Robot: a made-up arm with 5 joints.
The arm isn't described. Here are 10 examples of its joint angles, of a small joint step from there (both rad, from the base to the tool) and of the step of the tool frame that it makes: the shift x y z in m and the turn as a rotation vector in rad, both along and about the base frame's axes.
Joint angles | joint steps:
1: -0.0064 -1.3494 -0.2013 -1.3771 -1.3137 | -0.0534 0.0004 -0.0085 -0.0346 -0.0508
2: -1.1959 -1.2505 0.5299 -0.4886 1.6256 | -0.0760 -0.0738 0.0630 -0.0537 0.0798
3: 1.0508 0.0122 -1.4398 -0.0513 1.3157 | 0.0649 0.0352 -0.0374 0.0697 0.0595
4: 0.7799 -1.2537 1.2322 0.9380 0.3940 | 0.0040 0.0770 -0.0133 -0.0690 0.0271
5: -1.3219 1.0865 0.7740 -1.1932 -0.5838 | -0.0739 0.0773 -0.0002 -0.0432 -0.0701
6: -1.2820 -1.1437 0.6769 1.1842 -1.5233 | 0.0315 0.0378 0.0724 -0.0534 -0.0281
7: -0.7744 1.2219 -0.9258 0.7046 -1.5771 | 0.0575 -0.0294 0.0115 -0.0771 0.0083
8: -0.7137 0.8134 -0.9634 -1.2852 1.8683 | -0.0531 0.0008 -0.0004 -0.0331 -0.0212
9: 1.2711 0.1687 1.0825 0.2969 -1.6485 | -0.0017 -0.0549 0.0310 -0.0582 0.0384
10: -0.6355 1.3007 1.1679 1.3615 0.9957 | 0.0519 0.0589 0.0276 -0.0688 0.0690
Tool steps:
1: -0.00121 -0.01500 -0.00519 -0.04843 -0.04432 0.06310
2: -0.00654 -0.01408 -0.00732 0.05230 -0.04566 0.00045
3: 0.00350 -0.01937 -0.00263 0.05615 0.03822 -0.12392
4: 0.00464 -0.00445 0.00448 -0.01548 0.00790 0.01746
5: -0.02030 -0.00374 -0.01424 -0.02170 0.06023 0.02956
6: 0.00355 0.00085 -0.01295 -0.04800 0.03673 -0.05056
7: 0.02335 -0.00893 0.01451 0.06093 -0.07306 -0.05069
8: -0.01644 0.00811 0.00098 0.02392 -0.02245 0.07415
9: 0.00214 -0.00641 0.00325 -0.07914 -0.02196 0.04003
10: -0.00159 0.00053 0.00133 0.03325 0.04480 -0.09620
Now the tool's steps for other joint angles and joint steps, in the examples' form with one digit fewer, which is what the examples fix.
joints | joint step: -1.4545 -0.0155 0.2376 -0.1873 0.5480 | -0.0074 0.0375 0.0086 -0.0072 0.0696
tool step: -0.0029 0.0051 -0.0127 -0.0464 -0.0647 0.0112
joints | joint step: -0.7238 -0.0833 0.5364 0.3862 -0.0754 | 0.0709 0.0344 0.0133 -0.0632 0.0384
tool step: 0.0152 -0.0098 -0.0037 -0.0101 -0.0284 -0.0425
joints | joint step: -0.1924 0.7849 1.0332 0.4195 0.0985 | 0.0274 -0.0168 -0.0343 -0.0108 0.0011
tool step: 0.0124 0.0007 -0.0041 0.0116 -0.0608 -0.0265
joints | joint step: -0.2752 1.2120 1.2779 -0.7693 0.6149 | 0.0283 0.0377 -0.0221 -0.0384 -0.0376
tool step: 0.0054 -0.0018 -0.0052 0.0009 -0.0234 -0.0655
